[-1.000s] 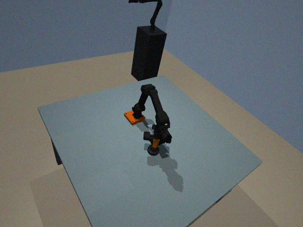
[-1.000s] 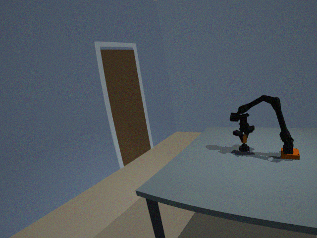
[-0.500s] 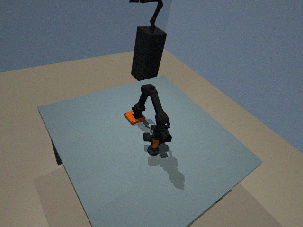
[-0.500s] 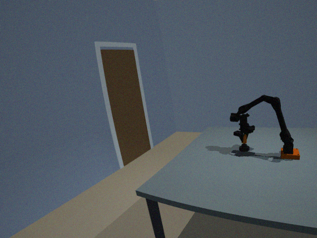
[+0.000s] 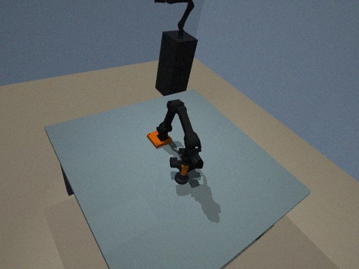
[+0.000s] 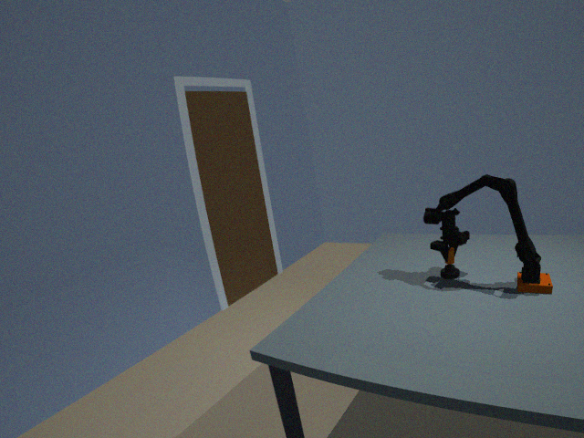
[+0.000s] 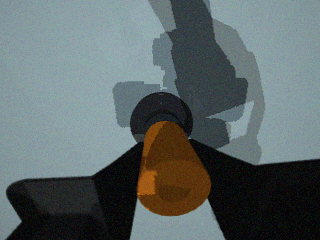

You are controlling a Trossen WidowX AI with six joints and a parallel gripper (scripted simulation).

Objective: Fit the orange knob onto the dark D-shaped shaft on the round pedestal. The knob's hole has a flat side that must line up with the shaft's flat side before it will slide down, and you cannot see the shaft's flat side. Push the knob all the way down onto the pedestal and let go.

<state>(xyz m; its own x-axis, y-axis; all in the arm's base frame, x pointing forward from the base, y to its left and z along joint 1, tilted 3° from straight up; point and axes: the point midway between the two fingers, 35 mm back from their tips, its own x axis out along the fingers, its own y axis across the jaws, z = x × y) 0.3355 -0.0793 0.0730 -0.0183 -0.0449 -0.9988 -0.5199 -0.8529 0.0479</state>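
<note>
The orange knob lies 20 mm above my gripper tip. From my gripper tip the other things lie so: dark round pedestal 40 mm below.
</note>
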